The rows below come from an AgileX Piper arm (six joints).
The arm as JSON. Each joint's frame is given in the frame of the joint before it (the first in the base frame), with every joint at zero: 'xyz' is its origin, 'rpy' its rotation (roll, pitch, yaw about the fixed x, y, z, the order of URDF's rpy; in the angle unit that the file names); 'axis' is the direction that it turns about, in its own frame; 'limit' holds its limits. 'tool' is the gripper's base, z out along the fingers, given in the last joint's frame.
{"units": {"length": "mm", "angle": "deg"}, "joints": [
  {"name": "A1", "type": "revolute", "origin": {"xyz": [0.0, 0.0, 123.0], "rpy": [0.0, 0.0, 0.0]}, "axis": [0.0, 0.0, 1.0], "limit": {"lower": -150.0, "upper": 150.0}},
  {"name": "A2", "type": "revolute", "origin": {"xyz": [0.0, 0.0, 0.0], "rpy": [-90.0, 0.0, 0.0]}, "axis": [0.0, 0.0, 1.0], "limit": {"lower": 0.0, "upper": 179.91}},
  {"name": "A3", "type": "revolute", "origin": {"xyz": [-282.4, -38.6, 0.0], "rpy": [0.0, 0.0, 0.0]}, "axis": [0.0, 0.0, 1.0], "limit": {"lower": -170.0, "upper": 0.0}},
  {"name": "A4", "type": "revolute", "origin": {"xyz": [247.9, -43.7, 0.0], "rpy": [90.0, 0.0, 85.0]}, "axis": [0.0, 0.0, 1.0], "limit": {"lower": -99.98, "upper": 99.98}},
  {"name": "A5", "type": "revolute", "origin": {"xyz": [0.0, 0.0, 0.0], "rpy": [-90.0, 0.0, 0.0]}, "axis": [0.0, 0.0, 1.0], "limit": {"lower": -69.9, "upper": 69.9}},
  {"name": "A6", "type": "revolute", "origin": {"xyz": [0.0, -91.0, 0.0], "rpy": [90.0, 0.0, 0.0]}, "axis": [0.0, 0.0, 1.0], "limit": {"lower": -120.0, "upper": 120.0}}
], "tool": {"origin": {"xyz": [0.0, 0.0, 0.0], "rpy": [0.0, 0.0, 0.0]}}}
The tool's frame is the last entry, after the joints.
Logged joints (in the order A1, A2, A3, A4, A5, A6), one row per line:
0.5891 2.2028 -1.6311 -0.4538 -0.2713 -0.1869
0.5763 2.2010 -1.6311 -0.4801 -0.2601 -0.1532
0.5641 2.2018 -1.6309 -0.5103 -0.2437 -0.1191
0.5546 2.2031 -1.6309 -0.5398 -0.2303 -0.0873
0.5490 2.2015 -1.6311 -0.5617 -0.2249 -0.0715
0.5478 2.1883 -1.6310 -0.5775 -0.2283 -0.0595
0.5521 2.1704 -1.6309 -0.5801 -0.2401 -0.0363
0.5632 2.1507 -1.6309 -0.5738 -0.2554 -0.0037
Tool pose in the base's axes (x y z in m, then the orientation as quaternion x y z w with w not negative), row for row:
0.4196 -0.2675 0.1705 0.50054 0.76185 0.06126 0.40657
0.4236 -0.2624 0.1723 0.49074 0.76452 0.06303 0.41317
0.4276 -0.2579 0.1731 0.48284 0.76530 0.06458 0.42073
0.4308 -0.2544 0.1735 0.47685 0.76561 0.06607 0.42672
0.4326 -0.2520 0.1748 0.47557 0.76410 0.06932 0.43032
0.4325 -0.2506 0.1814 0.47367 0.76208 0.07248 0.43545
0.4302 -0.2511 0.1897 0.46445 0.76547 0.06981 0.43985
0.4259 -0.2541 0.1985 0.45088 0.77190 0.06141 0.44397
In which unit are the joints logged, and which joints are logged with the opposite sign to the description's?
The joints are logged in radians. Opposite sign: A1, A4, A5, A6.
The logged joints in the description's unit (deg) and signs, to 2 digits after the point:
-33.75 126.21 -93.46 26.00 15.54 10.71
-33.02 126.11 -93.46 27.51 14.90 8.78
-32.32 126.15 -93.44 29.24 13.96 6.82
-31.78 126.23 -93.44 30.93 13.20 5.00
-31.46 126.14 -93.46 32.18 12.89 4.10
-31.39 125.38 -93.45 33.09 13.08 3.41
-31.63 124.35 -93.44 33.24 13.76 2.08
-32.27 123.23 -93.44 32.88 14.63 0.21

